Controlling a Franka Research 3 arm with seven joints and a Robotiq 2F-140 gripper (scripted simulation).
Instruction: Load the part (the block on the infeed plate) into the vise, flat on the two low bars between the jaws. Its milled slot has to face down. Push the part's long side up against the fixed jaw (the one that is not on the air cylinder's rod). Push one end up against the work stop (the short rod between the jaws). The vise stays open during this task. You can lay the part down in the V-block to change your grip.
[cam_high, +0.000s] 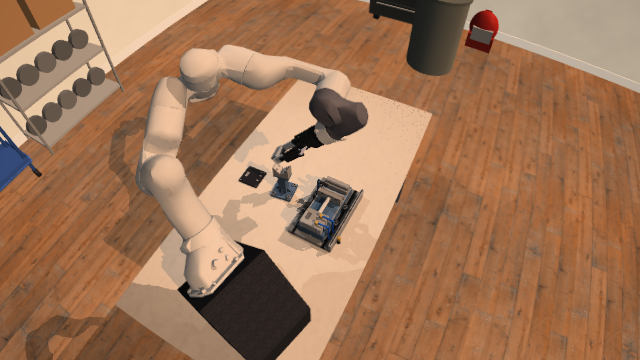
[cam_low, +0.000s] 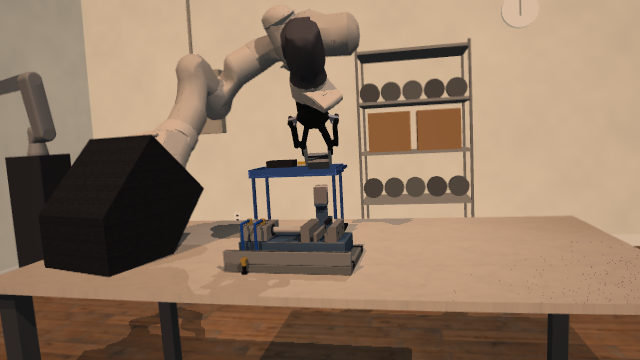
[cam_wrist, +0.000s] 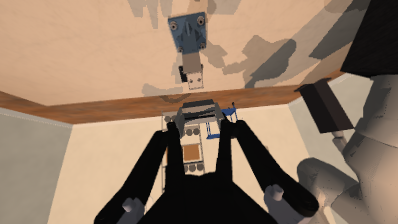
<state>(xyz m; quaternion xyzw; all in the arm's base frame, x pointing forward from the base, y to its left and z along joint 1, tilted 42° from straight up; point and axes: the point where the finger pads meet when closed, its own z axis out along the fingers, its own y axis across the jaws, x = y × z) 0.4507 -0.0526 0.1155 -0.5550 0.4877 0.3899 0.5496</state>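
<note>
Now: the part 1 cm to the left of my hand and 1 cm below it. Round my hand: vise: 3 cm behind, 19 cm to the right, 21 cm below; dark infeed plate: 1 cm ahead, 18 cm to the left, 25 cm below.
</note>
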